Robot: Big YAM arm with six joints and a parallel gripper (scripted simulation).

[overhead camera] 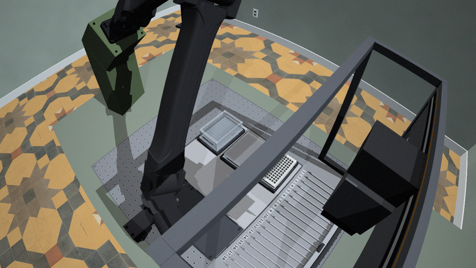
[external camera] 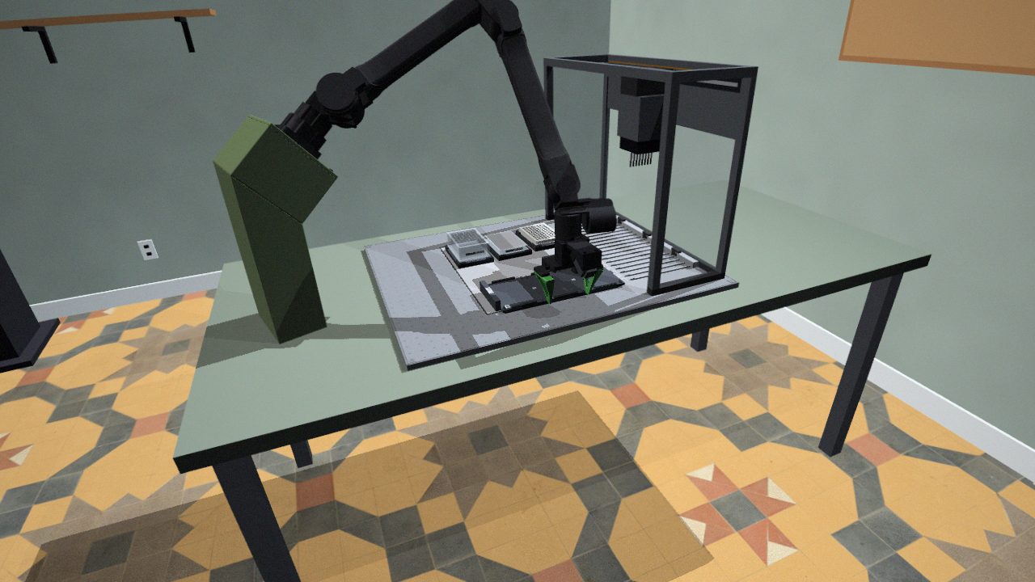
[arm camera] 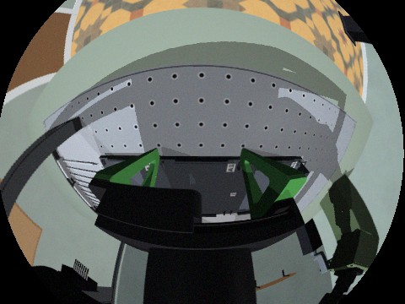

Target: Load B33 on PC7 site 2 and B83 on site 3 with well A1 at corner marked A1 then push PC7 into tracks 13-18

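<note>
Now: hand 360 mm to the right of the clear deep-well block B83, 110 mm past it and 10 mm below it. Round my hand: dark plate carrier PC7 (70 mm to the left); then 384-well plate B33 (350 mm to the left); then plate nest S2 (350 mm to the left, 10 mm below).
</note>
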